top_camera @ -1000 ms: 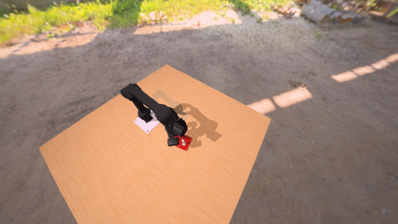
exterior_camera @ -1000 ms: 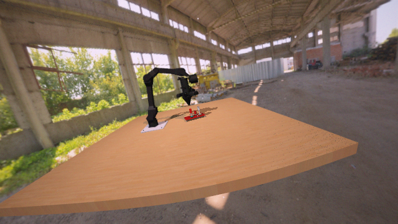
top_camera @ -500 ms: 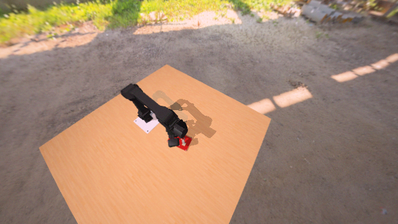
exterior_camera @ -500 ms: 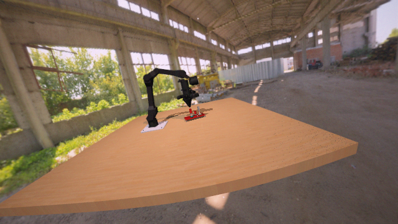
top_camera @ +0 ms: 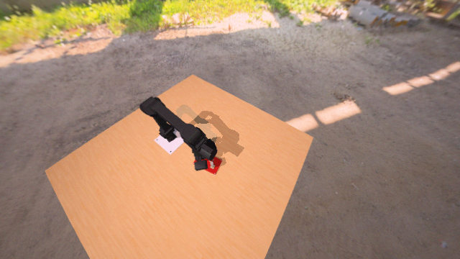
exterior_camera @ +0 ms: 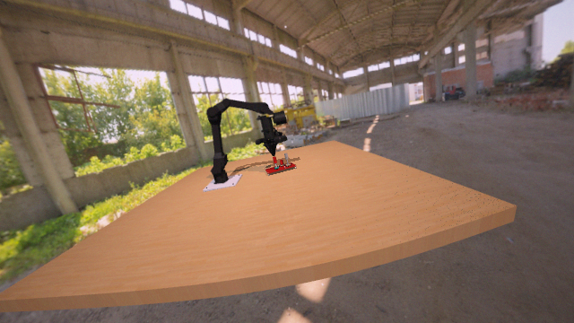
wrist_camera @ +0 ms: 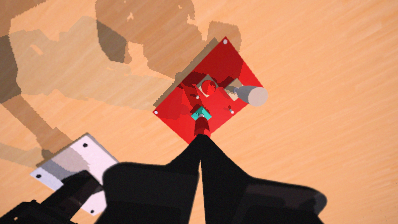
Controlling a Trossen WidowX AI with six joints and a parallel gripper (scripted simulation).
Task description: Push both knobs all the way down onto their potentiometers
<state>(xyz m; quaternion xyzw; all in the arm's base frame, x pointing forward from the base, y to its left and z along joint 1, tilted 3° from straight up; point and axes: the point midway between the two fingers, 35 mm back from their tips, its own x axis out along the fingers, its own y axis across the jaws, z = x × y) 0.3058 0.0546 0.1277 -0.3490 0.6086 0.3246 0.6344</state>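
Now: the red knob 2 cm below my gripper tip. Also, from my gripper tip: grey knob (6 cm ahead, 2 cm to the left, 2 cm below).
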